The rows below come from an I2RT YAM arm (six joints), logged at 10 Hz.
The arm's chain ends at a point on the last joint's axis. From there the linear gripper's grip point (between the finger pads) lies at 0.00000 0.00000 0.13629 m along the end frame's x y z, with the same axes.
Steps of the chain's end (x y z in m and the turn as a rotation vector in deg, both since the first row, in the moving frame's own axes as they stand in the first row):
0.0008 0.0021 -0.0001 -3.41 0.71 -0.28
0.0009 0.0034 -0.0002 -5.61 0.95 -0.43
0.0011 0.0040 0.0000 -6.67 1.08 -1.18
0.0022 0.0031 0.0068 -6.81 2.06 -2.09
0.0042 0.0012 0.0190 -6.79 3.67 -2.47
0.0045 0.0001 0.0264 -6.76 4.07 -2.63
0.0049 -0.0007 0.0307 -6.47 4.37 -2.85
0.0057 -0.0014 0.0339 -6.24 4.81 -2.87
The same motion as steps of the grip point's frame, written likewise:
0.0025 0.0102 -0.0004 -3.41 0.71 -0.28
0.0032 0.0167 -0.0009 -5.61 0.95 -0.43
0.0038 0.0198 -0.0009 -6.67 1.08 -1.18
0.0074 0.0192 0.0058 -6.81 2.06 -2.09
0.0132 0.0171 0.0178 -6.79 3.67 -2.47
0.0145 0.0159 0.0251 -6.76 4.07 -2.63
0.0156 0.0144 0.0294 -6.47 4.37 -2.85
0.0175 0.0131 0.0326 -6.24 4.81 -2.87

